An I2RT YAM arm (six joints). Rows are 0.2 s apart.
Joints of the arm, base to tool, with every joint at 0 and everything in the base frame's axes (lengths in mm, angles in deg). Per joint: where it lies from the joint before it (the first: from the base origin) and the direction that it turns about. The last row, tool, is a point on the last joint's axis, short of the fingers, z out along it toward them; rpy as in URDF.
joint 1: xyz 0 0 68 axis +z
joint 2: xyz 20 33.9 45.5 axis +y
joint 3: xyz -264 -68.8 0 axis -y
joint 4: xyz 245 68.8 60 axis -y
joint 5: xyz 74 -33.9 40.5 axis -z
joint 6: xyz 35.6 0 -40.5 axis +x
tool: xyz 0 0 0 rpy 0 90 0
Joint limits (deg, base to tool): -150..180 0..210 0..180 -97..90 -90..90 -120..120
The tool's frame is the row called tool.
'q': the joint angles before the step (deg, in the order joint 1, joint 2, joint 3, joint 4, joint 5, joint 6). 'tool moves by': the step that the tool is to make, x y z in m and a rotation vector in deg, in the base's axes. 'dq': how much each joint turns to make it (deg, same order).
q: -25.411, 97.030, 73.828, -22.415, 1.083, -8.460
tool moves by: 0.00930, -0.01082, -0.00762, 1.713, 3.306, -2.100
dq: -0.773, 4.037, 4.069, -3.782, 0.820, 1.049
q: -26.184, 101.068, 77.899, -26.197, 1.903, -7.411
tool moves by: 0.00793, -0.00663, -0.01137, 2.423, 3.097, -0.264
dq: -0.413, 3.636, 2.943, -3.168, -0.713, 0.380
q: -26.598, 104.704, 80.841, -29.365, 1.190, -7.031
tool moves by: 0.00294, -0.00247, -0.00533, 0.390, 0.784, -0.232
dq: -0.120, 1.261, 0.615, -0.231, 0.069, 0.088
